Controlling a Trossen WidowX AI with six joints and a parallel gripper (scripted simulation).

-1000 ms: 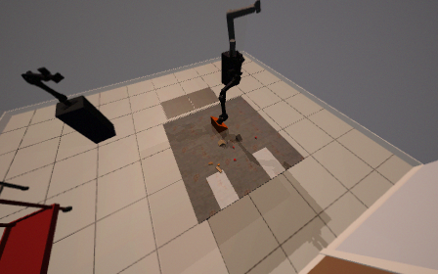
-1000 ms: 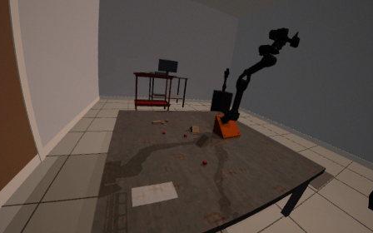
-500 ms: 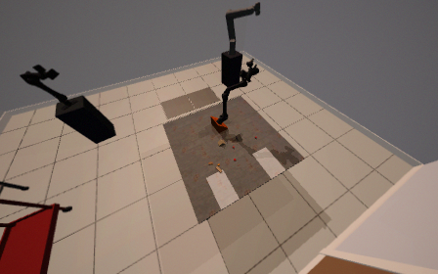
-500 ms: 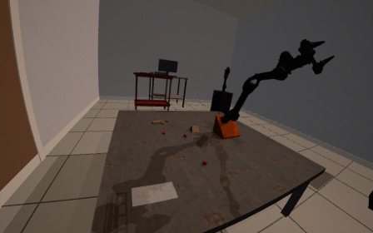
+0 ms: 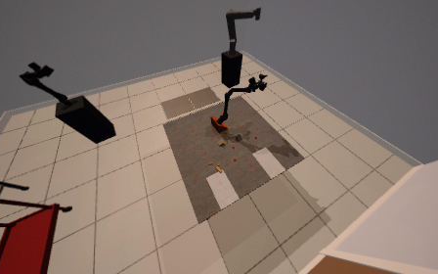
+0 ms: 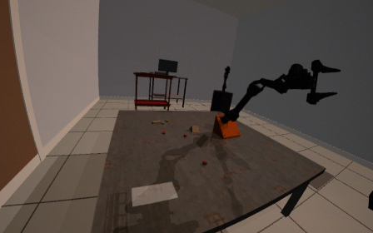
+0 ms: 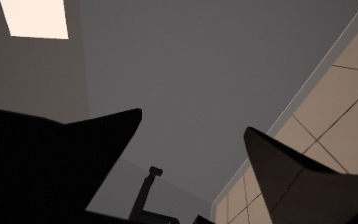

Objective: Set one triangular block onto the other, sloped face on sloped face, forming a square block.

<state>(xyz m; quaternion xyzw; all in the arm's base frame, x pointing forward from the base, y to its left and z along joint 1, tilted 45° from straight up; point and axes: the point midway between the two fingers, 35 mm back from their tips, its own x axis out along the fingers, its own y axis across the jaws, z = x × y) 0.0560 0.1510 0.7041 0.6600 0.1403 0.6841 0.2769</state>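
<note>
Right now my gripper tip is 14 cm short of the light wooden triangular block, 74 cm to the left of it and 50 cm above it. The rest, counted from my gripper tip: small tan wooden piece: 40 cm ahead, 96 cm to the right, 51 cm below; small orange piece: 36 cm ahead, 93 cm to the right, 51 cm below.
</note>
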